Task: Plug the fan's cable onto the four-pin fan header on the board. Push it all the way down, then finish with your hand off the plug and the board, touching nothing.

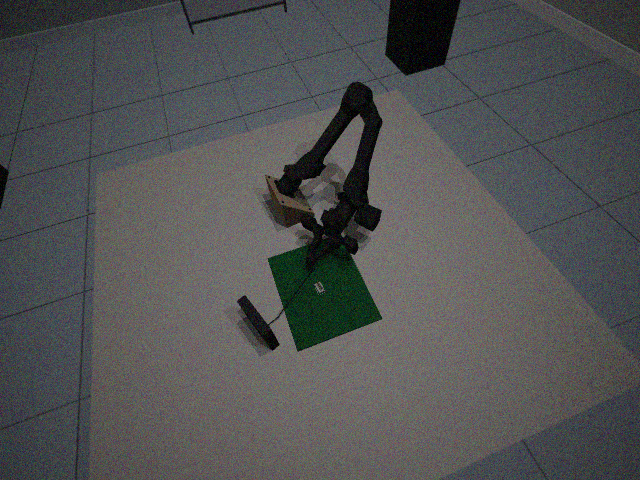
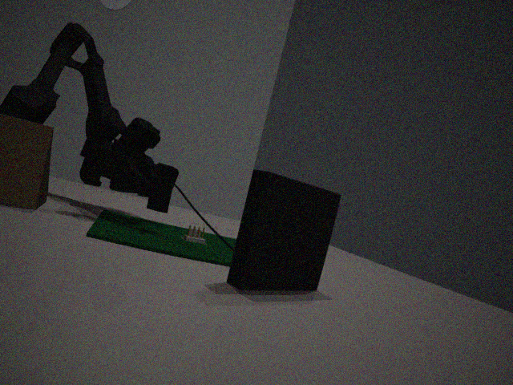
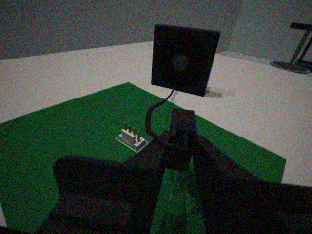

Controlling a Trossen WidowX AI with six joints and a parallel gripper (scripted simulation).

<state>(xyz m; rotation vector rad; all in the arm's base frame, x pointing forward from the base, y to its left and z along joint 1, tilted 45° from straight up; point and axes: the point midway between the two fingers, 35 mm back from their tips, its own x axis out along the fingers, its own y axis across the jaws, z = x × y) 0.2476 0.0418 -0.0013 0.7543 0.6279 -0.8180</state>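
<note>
My gripper tip is now 70 mm short of the white four-pin fan header, 60 mm above it and 10 mm to the left of it. From my gripper tip the other things lie so: green board (80 mm below, 70 mm ahead); black fan (190 mm to the right, 130 mm ahead); black plug (10 mm below).
</note>
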